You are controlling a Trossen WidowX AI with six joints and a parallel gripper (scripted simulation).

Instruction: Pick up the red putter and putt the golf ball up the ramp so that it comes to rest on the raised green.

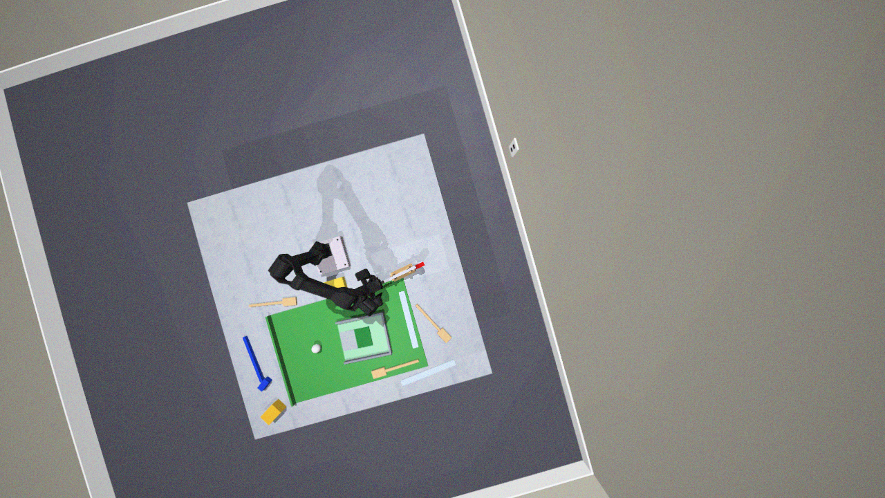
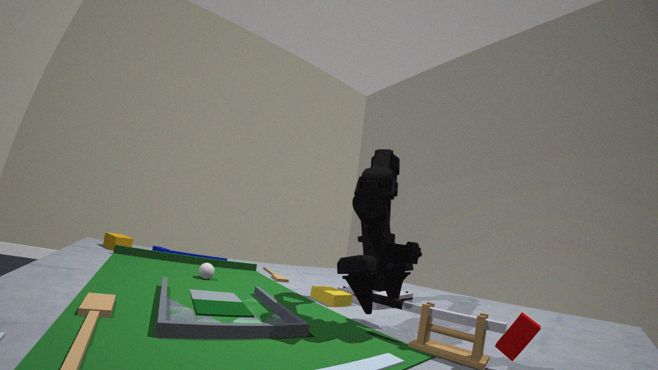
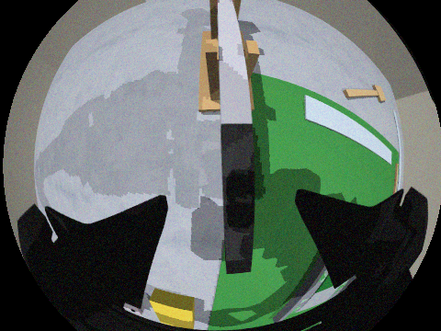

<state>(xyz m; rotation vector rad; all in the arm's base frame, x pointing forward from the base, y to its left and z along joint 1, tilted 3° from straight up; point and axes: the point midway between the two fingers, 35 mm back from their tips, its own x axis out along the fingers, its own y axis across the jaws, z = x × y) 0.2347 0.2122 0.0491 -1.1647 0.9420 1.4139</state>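
The red putter is 2 cm behind my gripper tip, 11 cm to the left of it and 2 cm above it. From my gripper tip the other things lie so: wooden rack 2 cm behind, 13 cm to the left, 1 cm below; then white golf ball 23 cm ahead, 40 cm to the right, 2 cm below; then blue putter 23 cm ahead, 74 cm to the right, 3 cm below.
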